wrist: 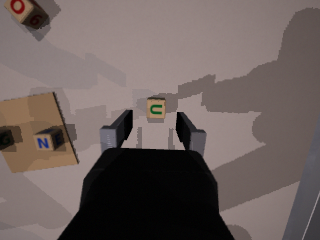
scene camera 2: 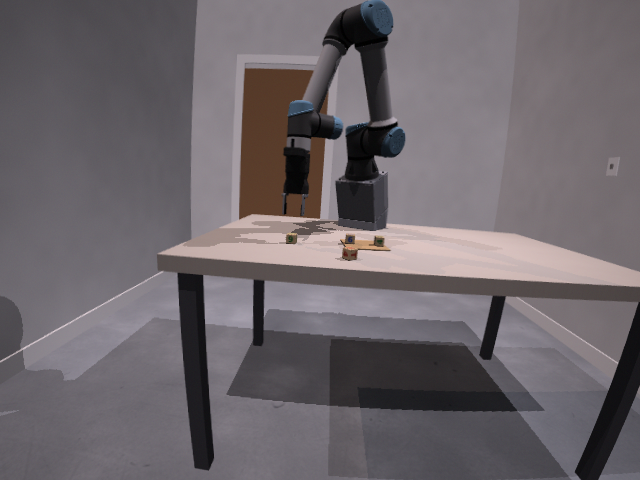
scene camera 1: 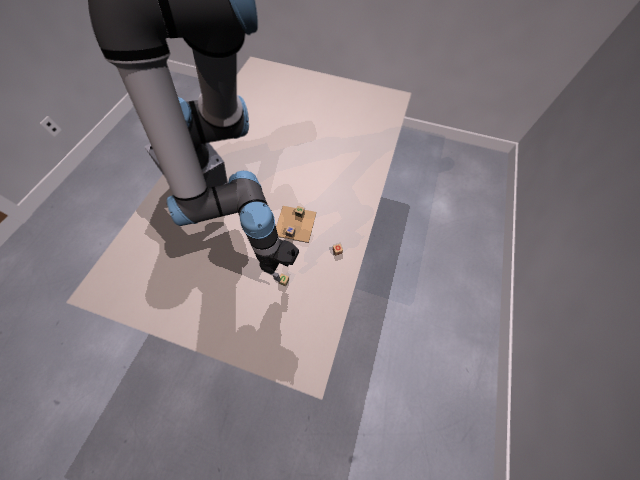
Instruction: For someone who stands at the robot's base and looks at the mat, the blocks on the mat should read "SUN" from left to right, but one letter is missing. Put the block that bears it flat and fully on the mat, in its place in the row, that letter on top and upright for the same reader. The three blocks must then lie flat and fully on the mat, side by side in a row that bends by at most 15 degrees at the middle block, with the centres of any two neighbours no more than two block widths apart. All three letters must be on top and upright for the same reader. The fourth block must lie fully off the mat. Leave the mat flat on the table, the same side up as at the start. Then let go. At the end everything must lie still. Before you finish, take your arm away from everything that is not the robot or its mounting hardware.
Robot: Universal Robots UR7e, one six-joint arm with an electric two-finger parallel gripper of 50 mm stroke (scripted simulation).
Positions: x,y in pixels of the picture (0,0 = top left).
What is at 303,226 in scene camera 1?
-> A tan mat.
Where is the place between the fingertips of the gripper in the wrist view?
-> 154,120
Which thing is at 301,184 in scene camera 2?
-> The gripper.
